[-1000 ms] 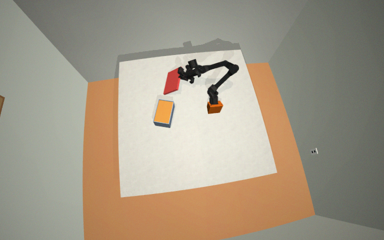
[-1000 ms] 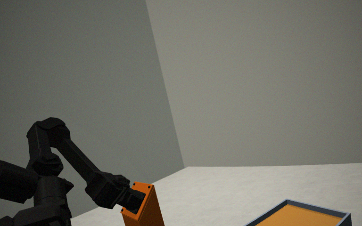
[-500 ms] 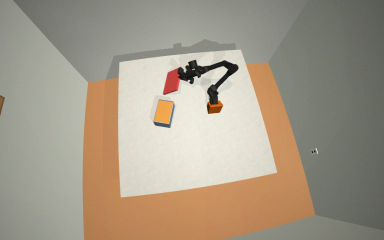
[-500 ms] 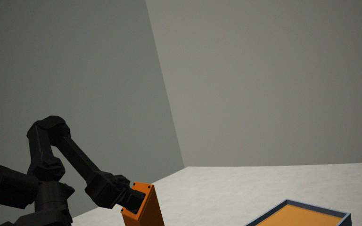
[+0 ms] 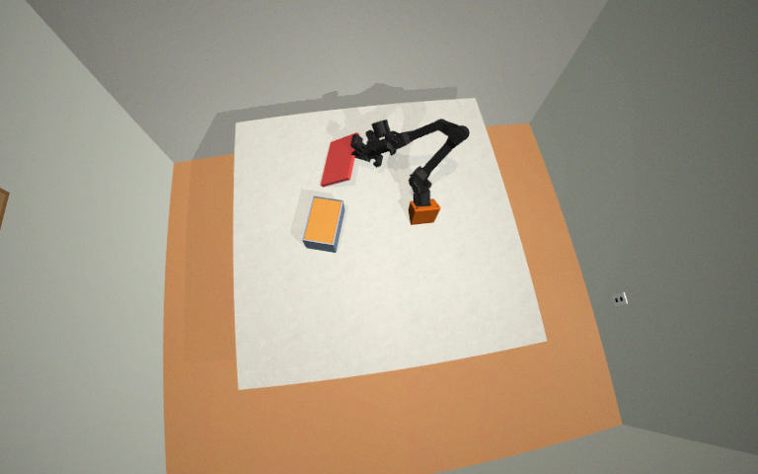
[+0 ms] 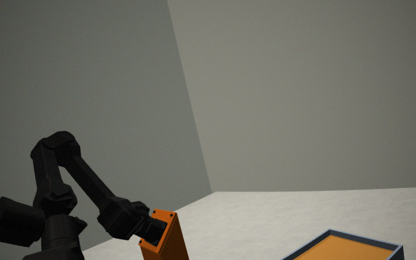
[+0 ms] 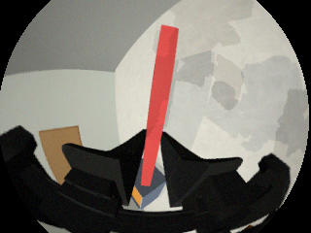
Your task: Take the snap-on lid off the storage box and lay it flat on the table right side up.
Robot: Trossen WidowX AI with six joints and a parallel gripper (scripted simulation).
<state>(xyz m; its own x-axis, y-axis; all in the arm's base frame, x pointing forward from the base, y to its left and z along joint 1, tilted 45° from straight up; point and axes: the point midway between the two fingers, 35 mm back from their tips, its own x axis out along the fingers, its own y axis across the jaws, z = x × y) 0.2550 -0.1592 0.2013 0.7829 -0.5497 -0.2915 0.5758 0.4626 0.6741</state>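
Right now my gripper tip is 60 mm short of the red lid, 50 mm above it and 10 mm to the left of it. The rest, counted from my gripper tip: storage box 300 mm to the left, 140 mm ahead, 60 mm below.
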